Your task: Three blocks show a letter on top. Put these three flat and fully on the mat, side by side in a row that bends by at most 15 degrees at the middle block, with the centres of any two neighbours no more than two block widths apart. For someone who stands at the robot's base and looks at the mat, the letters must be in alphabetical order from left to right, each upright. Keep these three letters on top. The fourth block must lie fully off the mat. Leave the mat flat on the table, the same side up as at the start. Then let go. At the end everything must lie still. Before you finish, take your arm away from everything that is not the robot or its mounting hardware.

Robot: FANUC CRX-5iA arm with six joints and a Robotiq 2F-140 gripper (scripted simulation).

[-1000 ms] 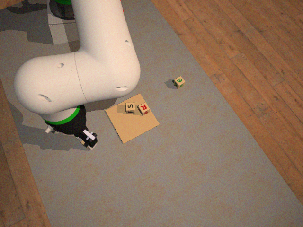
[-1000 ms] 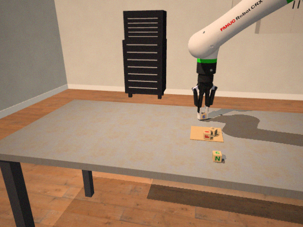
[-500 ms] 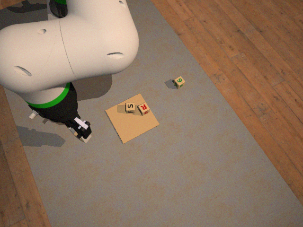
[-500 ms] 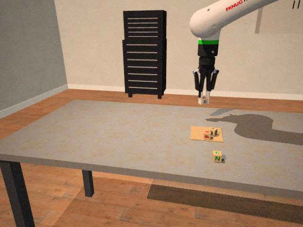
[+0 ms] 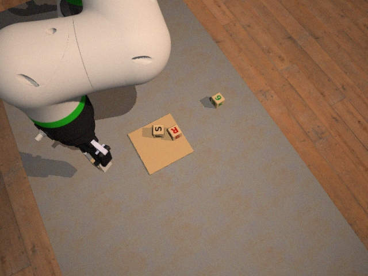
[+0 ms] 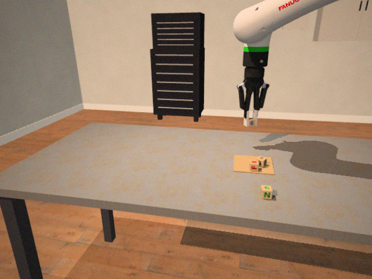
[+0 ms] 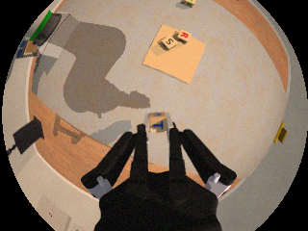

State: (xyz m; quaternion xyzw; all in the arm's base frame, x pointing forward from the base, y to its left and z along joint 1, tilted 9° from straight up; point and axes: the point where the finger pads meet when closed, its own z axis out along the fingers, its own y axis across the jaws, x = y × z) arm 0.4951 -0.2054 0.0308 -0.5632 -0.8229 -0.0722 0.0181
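Right now the tan mat is 170 mm to the left of my hand and 130 mm below it. Also, from my hand: S block 180 mm to the left, 110 mm below, 30 mm behind; then green-marked block 380 mm to the left, 120 mm below, 20 mm behind.
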